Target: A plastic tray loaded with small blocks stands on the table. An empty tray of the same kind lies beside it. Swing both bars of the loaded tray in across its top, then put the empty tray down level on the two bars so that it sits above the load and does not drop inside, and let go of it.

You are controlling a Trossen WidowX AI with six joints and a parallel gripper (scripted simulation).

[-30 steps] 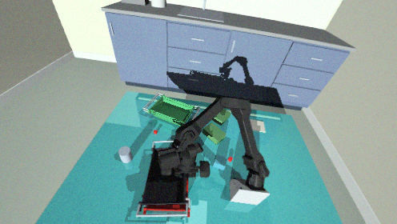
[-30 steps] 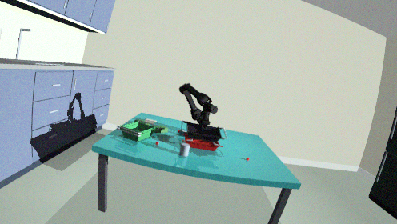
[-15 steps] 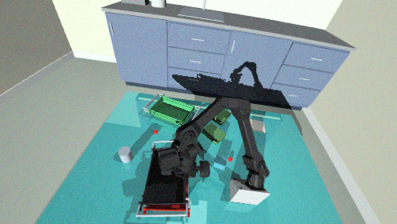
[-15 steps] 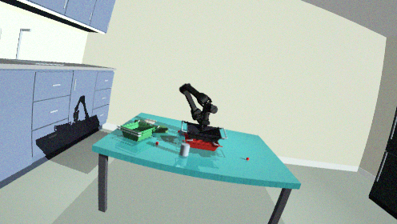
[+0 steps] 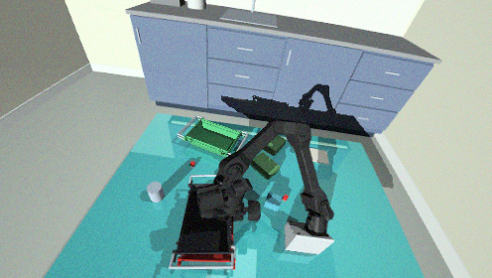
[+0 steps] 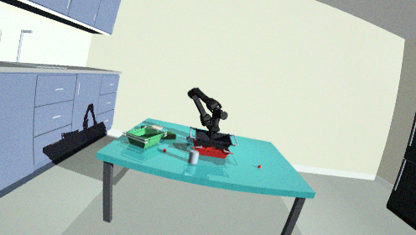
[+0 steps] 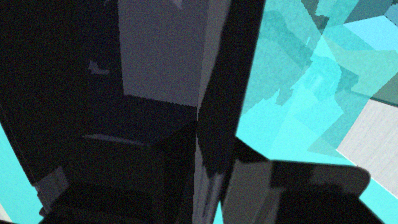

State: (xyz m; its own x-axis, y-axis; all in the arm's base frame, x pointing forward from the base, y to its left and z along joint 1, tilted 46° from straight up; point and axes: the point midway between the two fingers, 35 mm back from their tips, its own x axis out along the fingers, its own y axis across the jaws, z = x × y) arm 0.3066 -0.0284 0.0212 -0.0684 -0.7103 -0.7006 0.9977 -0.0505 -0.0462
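Right now the black tray is 70 mm ahead of my gripper tip and 20 mm above it. From my gripper tip the other things lie so: light blue block 190 mm behind, 120 mm to the right, 70 mm below; white flat plate 470 mm behind, 430 mm to the right, 90 mm below.
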